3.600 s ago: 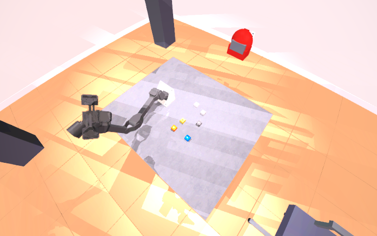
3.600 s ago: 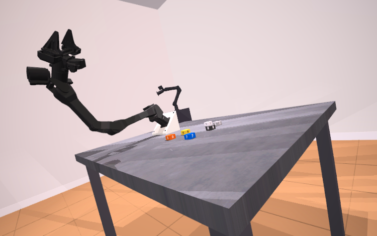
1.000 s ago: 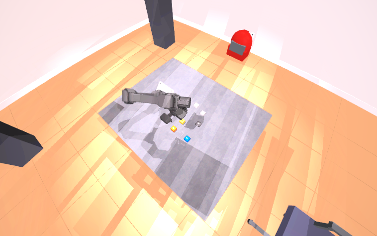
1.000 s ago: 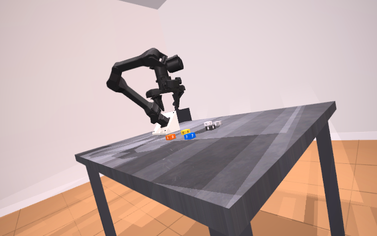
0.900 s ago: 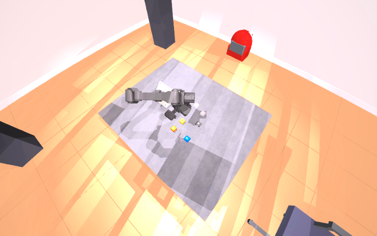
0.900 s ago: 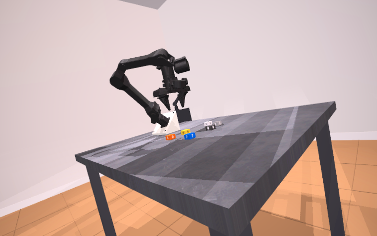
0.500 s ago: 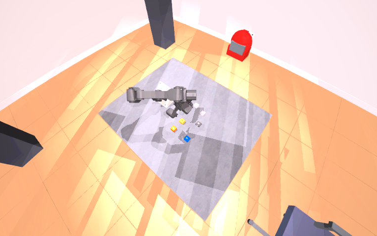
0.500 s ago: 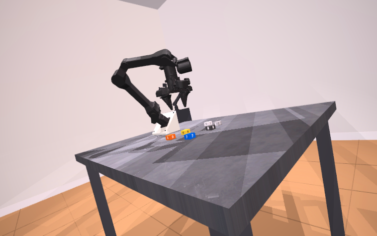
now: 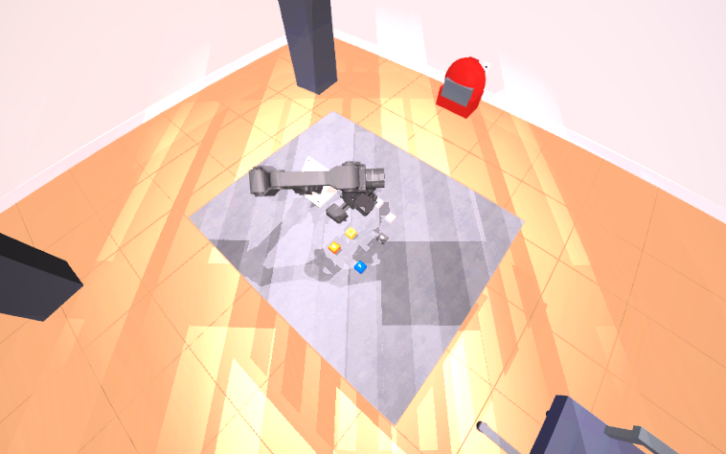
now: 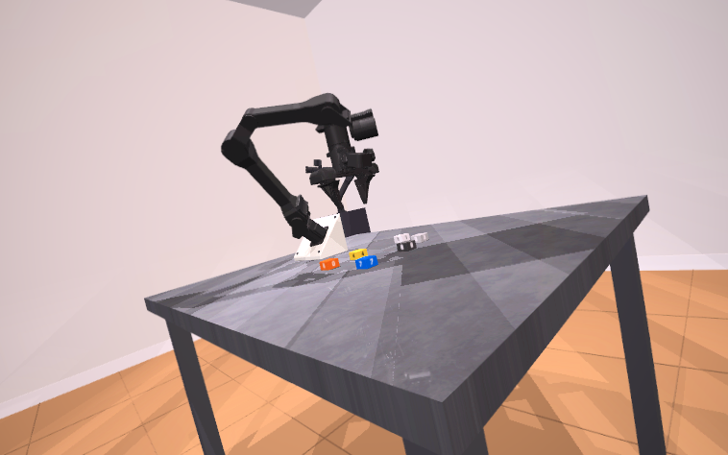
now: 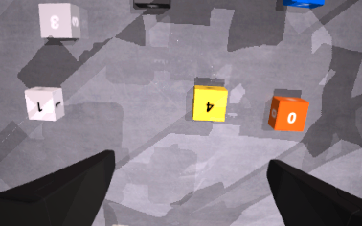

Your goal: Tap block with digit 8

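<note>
Now: the black block 11 cm ahead of my gripper tip, 3 cm to the left of it and 12 cm below it. The rest, counted from my gripper tip: orange block: 1 cm behind, 11 cm to the right, 12 cm below; then yellow block: 2 cm to the right, 12 cm below; then blue block: 11 cm ahead, 11 cm to the right, 12 cm below.
</note>
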